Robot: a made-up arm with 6 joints.
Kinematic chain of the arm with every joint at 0, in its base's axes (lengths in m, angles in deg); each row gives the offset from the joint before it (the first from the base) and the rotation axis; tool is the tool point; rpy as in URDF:
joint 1: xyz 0 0 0.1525 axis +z
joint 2: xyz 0 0 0 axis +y
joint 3: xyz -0.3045 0 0.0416 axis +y
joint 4: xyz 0.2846 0 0.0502 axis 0.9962 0 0.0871
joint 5: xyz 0 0 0 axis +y
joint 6: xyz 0.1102 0 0.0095 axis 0.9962 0 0.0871
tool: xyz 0 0 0 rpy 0 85 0
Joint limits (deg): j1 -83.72..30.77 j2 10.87..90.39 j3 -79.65..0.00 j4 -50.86..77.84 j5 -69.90..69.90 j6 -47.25..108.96
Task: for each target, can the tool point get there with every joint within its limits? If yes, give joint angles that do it. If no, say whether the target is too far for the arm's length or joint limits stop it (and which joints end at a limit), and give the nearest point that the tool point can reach.
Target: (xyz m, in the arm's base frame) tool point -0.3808 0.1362 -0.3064
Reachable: no: joint limits stop it (at a limit: joint 1, joint 2, joint 3) | nearest point -0.0556 -0.0531 0.0914 | short by 0.548 m
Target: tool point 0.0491 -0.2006 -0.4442
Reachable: no: joint limits stop it (at a limit: joint 2) | nearest point 0.0273 -0.1115 0.0635 | short by 0.516 m
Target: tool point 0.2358 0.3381 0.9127
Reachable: no: too far | nearest point 0.1872 0.1618 0.6457 | short by 0.324 m
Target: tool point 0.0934 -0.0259 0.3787
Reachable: yes | joints -8.08 24.73 -39.33 -8.22 52.44 -3.34
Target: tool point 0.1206 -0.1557 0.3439
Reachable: yes | joints -48.23 42.84 -20.81 16.92 -25.43 13.12
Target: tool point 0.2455 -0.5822 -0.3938
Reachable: no: too far | nearest point 0.1053 -0.2497 0.1280 | short by 0.634 m
